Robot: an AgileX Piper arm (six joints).
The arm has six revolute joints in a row. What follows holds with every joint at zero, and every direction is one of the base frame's. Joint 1 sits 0.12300 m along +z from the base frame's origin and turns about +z. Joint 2 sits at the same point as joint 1 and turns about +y. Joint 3 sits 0.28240 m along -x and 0.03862 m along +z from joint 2 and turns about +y. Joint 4 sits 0.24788 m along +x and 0.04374 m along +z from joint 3 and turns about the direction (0.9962, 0, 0.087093). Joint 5 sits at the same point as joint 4 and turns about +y. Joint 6 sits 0.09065 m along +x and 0.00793 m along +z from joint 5 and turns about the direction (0.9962, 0, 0.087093). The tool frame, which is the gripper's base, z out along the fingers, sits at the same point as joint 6; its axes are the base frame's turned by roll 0.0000, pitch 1.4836 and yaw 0.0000 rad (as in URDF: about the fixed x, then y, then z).
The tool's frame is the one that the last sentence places.
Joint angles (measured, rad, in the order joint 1, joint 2, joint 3, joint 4, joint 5, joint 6), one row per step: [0.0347, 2.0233, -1.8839, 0.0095, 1.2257, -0.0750]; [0.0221, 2.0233, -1.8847, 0.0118, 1.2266, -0.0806]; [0.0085, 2.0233, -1.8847, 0.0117, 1.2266, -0.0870]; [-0.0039, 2.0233, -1.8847, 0.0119, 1.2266, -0.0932]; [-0.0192, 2.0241, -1.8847, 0.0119, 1.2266, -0.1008]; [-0.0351, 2.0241, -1.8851, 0.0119, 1.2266, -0.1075]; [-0.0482, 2.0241, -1.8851, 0.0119, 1.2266, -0.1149]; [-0.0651, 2.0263, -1.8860, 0.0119, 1.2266, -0.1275]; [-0.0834, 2.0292, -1.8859, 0.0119, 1.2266, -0.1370]
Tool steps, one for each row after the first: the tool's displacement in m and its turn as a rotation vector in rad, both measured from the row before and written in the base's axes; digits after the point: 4 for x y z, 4 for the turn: [0.0001, -0.0053, 0.0002, 0.0007, 0.0001, -0.0073]; [0.0001, -0.0059, 0.0000, -0.0019, -0.0001, -0.0075]; [0.0000, -0.0054, 0.0000, -0.0016, -0.0001, -0.0065]; [0.0001, -0.0067, -0.0003, -0.0022, 0.0007, -0.0080]; [-0.0001, -0.0069, 0.0001, -0.0019, -0.0004, -0.0095]; [-0.0002, -0.0057, 0.0000, -0.0021, 0.0000, -0.0060]; [0.0000, -0.0074, -0.0007, -0.0036, 0.0014, -0.0048]; [-0.0001, -0.0080, -0.0013, -0.0025, 0.0031, -0.0092]
